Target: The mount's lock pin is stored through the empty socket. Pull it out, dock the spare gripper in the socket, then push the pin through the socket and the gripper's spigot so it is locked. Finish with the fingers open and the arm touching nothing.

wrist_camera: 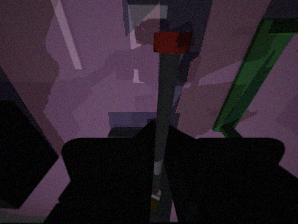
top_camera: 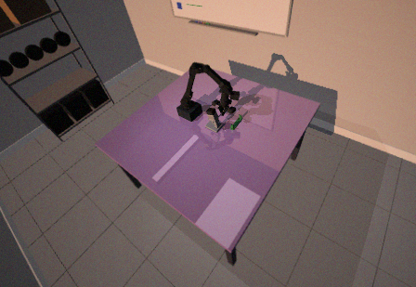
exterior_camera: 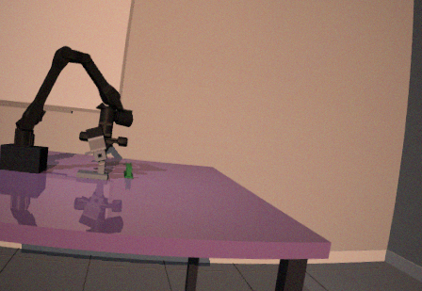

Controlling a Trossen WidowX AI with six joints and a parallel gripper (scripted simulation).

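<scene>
Right now my gripper tip is 10 mm past the grey mount and 90 mm to the left of it. From my gripper tip the other things lie so: spare gripper (20 mm behind, 100 mm to the right, 80 mm above); green rest (110 mm ahead, 20 mm to the left, 20 mm below).
</scene>
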